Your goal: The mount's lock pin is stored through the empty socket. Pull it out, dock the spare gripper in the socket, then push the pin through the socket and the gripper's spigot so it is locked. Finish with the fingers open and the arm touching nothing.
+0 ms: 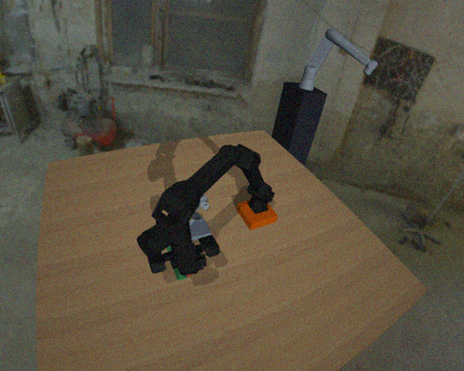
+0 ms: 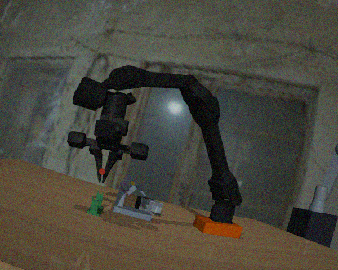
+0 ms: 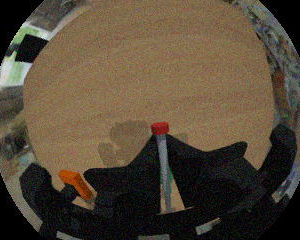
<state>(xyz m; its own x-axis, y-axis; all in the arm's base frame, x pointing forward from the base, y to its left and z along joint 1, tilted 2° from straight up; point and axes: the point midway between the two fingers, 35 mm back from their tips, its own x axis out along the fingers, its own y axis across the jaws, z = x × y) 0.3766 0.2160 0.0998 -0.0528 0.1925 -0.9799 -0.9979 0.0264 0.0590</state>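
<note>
Right now my gripper tip is 100 mm to the left of the green holder and 60 mm above it. Also, from my gripper tip: spare gripper: 350 mm to the right, 170 mm behind, 60 mm below; socket: 210 mm to the right, 90 mm behind, 30 mm below.
</note>
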